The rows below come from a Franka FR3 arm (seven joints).
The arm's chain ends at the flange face. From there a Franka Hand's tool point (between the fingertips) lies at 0.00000 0.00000 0.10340 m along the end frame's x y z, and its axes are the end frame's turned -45 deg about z.
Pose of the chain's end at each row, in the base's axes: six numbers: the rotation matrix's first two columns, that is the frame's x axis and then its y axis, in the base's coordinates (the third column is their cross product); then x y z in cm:
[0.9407, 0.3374, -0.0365, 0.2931, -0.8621, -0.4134, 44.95, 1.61, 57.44]
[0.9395, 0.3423, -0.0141, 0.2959, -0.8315, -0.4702, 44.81, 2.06, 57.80]
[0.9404, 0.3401, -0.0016, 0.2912, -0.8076, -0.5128, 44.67, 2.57, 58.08]
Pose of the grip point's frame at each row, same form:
[0.4579, 0.8482, 0.2665, 0.8724, -0.3710, -0.3181, 43.18, 5.52, 48.03]
[0.4551, 0.8300, 0.3225, 0.8736, -0.3459, -0.3425, 43.02, 6.58, 48.68]
[0.4591, 0.8115, 0.3615, 0.8709, -0.3306, -0.3637, 42.85, 7.55, 49.20]

